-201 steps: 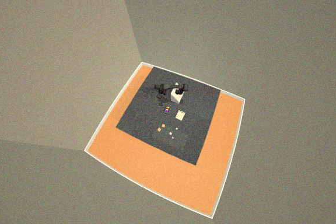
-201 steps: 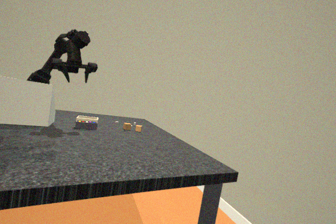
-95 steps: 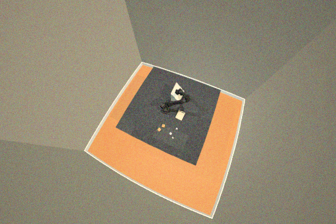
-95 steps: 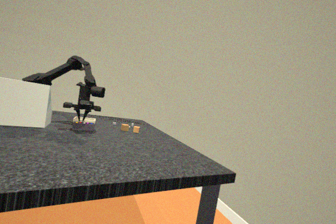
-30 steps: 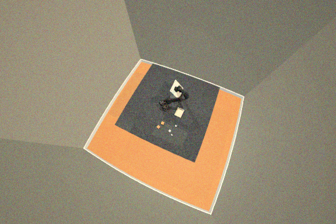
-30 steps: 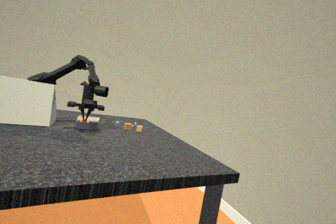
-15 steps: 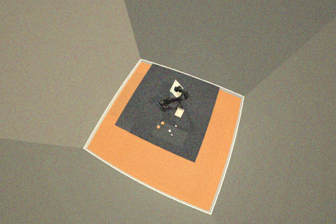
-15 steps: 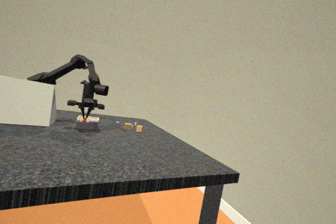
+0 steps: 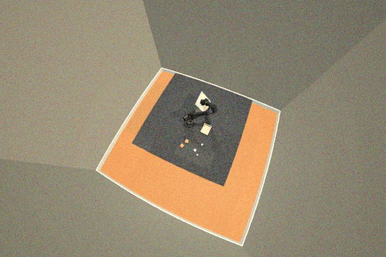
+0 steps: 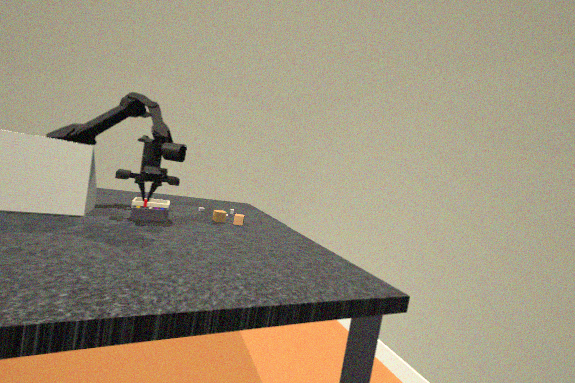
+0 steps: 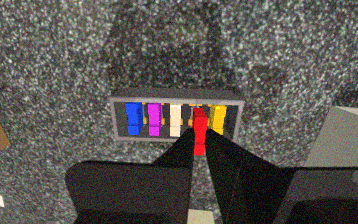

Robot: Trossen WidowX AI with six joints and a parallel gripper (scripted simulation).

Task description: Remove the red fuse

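Right now my gripper tip is 2 cm short of the cream fuse and 4 cm above it. Also, from my gripper tip: cream tray: 4 cm ahead, 21 cm to the left, 6 cm below; yellow fuse: 2 cm behind, 4 cm below; red fuse: 1 cm below.
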